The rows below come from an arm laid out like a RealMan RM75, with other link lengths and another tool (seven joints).
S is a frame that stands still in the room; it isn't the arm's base.
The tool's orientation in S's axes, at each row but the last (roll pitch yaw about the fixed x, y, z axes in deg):
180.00, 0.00, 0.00
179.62, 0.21, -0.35
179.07, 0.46, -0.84
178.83, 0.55, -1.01
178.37, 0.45, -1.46
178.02, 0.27, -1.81
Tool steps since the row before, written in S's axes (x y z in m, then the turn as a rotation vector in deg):
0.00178, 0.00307, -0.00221, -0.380, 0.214, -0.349
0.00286, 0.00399, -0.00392, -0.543, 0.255, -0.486
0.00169, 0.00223, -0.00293, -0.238, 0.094, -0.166
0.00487, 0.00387, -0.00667, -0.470, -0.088, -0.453
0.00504, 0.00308, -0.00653, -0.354, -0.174, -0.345
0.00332, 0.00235, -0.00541, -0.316, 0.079, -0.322
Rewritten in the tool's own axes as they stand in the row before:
0.00178, -0.00307, 0.00221, -0.380, -0.214, 0.349
0.00285, -0.00403, 0.00388, -0.543, -0.255, 0.486
0.00168, -0.00230, 0.00288, -0.238, -0.093, 0.166
0.00486, -0.00409, 0.00654, -0.464, 0.087, 0.459
0.00501, -0.00339, 0.00640, -0.347, 0.173, 0.353
0.00327, -0.00264, 0.00531, -0.317, -0.080, 0.321

